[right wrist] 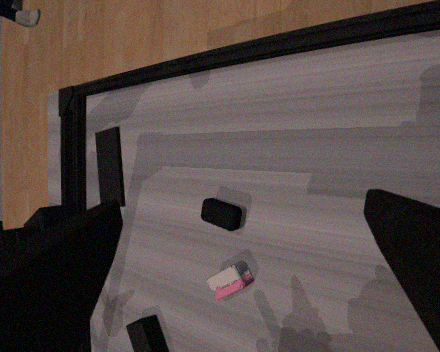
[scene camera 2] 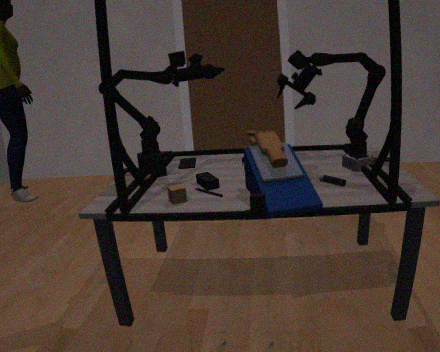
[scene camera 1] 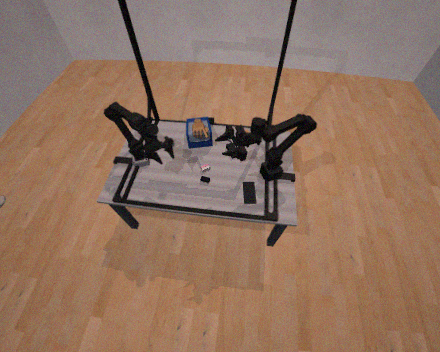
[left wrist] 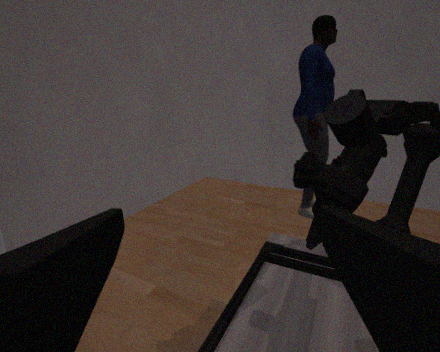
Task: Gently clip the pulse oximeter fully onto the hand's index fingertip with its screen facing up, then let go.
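Seen in the pictures: left gripper, fingertip midpoint: (scene camera 2: 220,69) (scene camera 1: 218,147) (left wrist: 221,217); right gripper, fingertip midpoint: (right wrist: 242,207) (scene camera 2: 286,103) (scene camera 1: 168,161) (left wrist: 308,246); left arm's base, link origin: (scene camera 2: 150,153) (scene camera 1: 272,166); right arm's base, link origin: (scene camera 2: 358,155) (scene camera 1: 139,156).
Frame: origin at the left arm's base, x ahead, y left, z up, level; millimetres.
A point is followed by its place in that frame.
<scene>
The pulse oximeter (scene camera 1: 205,168) @[y -186, x 375, z -65 mm] (right wrist: 230,281) @[y -198, x 384, z -64 mm], white and pink with a dark end, lies on the table; it does not show in scene camera 2. The tan hand (scene camera 1: 200,129) @[y -377, x 331, z 93 mm] (scene camera 2: 272,150) @[y -495, x 302, z 58 mm] rests on a grey pad (scene camera 2: 280,173) @[y -553, x 295, z -5 mm] on a blue sloped block (scene camera 1: 200,145) @[y -393, x 340, z -71 mm] (scene camera 2: 295,195) @[y -640, x 294, z -52 mm], its index fingertip bare. My right gripper (scene camera 1: 167,159) @[y -148, x 586, z 159 mm] (scene camera 2: 288,102) @[y -148, x 586, z 159 mm] (right wrist: 242,207) @[y -148, x 586, z 159 mm] is wide open and empty, high above the table, with the oximeter below in its wrist view. My left gripper (scene camera 1: 220,146) @[y 0, x 350, z 325 mm] (scene camera 2: 223,70) @[y 0, x 350, z 325 mm] (left wrist: 221,217) @[y 0, x 350, z 325 mm] is open and empty, raised to one side of the hand.
A small black block (scene camera 1: 205,179) @[y -105, x 403, z -64 mm] (right wrist: 221,214) @[y -115, x 412, z -62 mm] lies near the oximeter. A flat dark slab (scene camera 1: 249,192) @[y 71, x 182, z -87 mm] (scene camera 2: 187,163) @[y 49, x 175, z -87 mm] (right wrist: 110,167) @[y 65, x 190, z -87 mm] lies farther off. In scene camera 2 are a wooden cube (scene camera 2: 177,194) @[y -392, x -4, z -62 mm], a black box (scene camera 2: 207,180) @[y -318, x 132, z -60 mm], a pen (scene camera 2: 209,192) @[y -364, x 119, z -89 mm] and a dark cylinder (scene camera 2: 333,180) @[y -542, x 527, z -77 mm].
</scene>
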